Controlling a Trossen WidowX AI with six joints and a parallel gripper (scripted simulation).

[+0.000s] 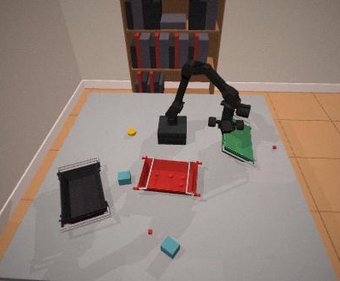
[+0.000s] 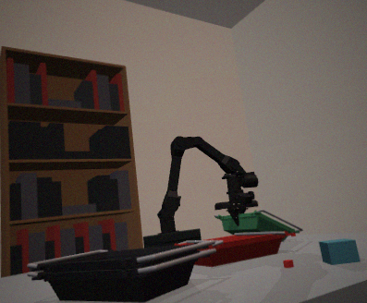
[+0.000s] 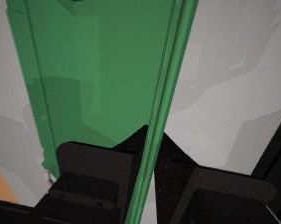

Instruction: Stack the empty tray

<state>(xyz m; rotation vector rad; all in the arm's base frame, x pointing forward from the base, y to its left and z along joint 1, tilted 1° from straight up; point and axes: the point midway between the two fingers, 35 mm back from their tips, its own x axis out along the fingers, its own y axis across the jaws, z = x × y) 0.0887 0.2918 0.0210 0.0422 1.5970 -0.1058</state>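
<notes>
My gripper tip is now 1 cm short of the green tray, 8 cm to the right of it and 1 cm above it. Also, from my gripper tip: yellow disc (7 cm behind, 54 cm to the right, 7 cm below).
</notes>
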